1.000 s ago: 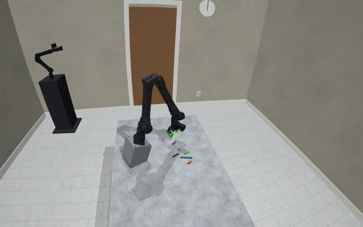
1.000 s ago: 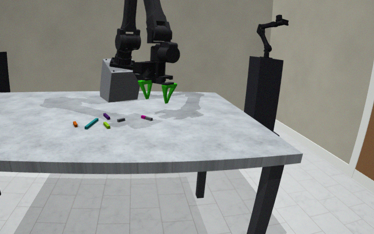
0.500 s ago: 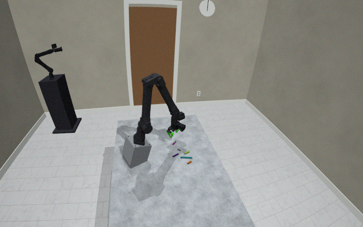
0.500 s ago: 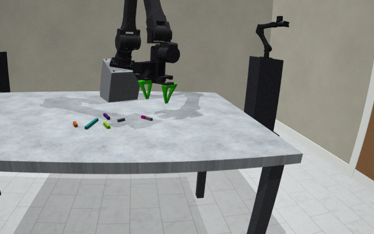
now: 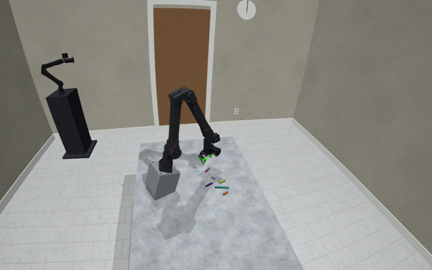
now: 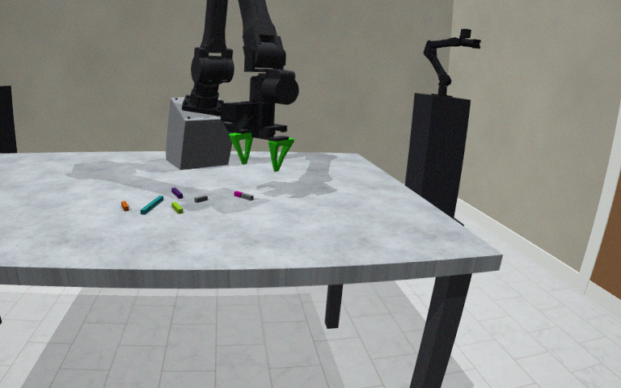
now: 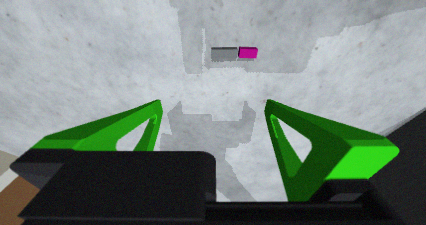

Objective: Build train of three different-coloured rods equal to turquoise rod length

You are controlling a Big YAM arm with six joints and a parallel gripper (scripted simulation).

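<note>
Now: hand 180 mm to the left of the lime rod, 90 mm short of it and 70 mm above it. Round my hand: purple rod 200 mm to the right, 70 mm below, 10 mm behind; magenta rod 70 mm below, 50 mm to the right, 10 mm behind; turquoise rod 240 mm to the right, 80 mm ahead, 70 mm below.
</note>
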